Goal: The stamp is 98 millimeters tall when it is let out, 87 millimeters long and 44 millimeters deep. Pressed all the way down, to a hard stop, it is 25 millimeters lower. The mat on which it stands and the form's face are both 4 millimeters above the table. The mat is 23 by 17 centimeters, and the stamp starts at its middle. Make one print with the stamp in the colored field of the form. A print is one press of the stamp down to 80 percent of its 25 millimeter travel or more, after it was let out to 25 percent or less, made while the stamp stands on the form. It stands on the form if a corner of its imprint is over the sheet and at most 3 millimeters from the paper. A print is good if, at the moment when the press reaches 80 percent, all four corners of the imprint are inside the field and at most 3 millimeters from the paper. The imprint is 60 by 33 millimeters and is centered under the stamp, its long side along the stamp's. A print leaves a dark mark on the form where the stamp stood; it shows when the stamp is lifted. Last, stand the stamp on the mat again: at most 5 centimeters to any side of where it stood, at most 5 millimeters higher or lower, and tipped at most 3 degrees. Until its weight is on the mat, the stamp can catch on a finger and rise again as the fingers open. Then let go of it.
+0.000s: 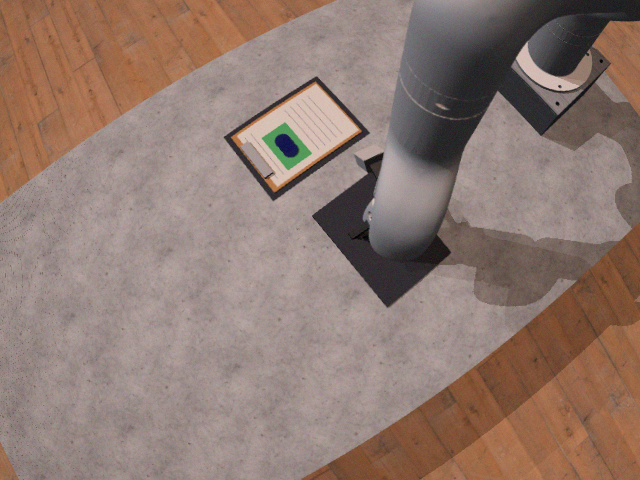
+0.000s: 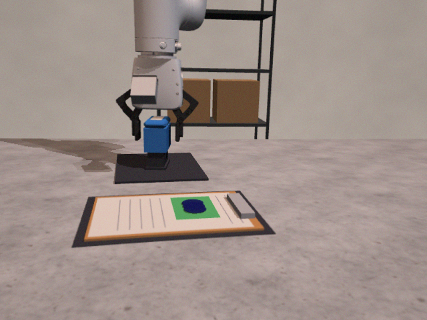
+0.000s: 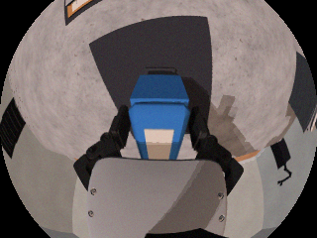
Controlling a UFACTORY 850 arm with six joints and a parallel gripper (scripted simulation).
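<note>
Right now my hand is 20 mm above the stamp. The rest, counted from my hand: form 20 mm behind, 270 mm to the right, 70 mm below; stamp base 50 mm below; black mat 70 mm below.
</note>
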